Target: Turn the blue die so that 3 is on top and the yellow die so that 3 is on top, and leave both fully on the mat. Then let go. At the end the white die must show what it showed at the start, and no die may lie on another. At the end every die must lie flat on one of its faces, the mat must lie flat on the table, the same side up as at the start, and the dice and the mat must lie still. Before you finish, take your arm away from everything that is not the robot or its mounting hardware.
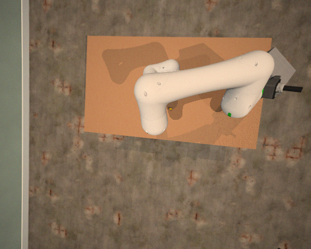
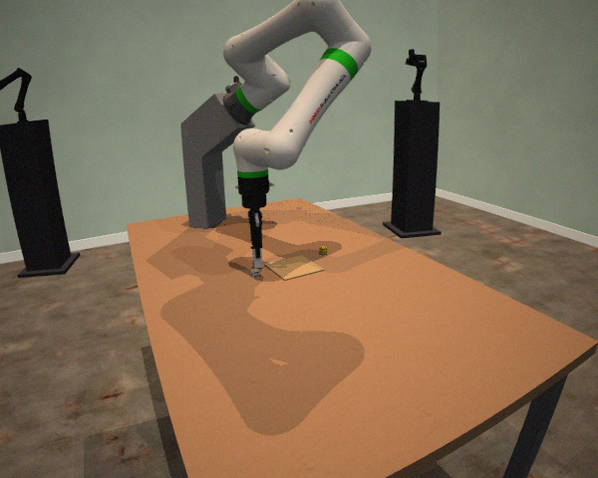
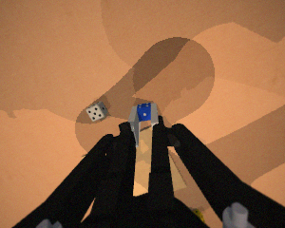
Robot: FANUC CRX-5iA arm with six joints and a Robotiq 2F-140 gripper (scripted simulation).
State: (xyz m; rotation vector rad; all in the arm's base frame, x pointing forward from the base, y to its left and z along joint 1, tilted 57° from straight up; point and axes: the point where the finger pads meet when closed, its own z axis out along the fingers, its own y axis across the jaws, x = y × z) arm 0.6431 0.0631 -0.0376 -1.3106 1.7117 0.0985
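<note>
Right now the yellow die is 240 mm to the left of my hand, 70 mm behind it and 30 mm below it. Round my hand: blue die: 30 mm below; then white die: 70 mm ahead, 30 mm below, 20 mm to the right; then tan mat: 110 mm to the left, 40 mm ahead, 30 mm below.
</note>
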